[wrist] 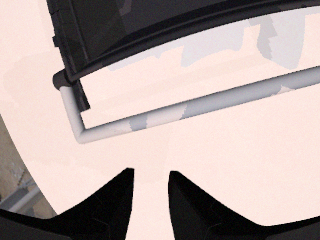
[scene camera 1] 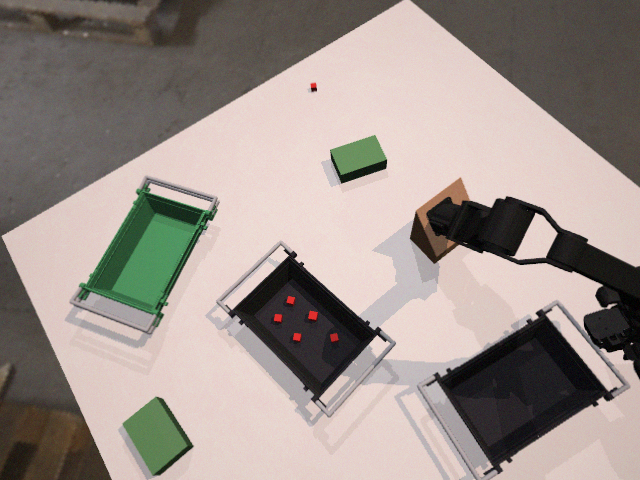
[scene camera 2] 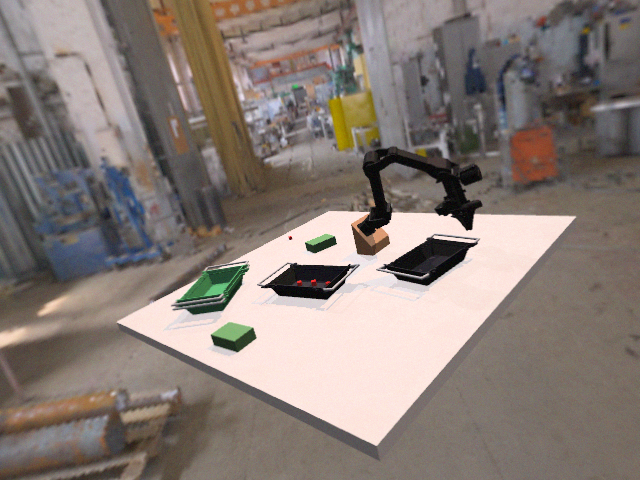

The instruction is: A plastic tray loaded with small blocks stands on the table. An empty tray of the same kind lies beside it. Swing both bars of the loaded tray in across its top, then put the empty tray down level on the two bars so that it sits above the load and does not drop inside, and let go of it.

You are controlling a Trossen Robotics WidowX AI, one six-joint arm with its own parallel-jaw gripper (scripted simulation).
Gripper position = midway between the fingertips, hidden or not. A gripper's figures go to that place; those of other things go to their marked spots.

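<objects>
Black tray (wrist: 87,43), 140 mm from the lens. Gripper (wrist: 151,177), 100 mm from the lens.
</objects>
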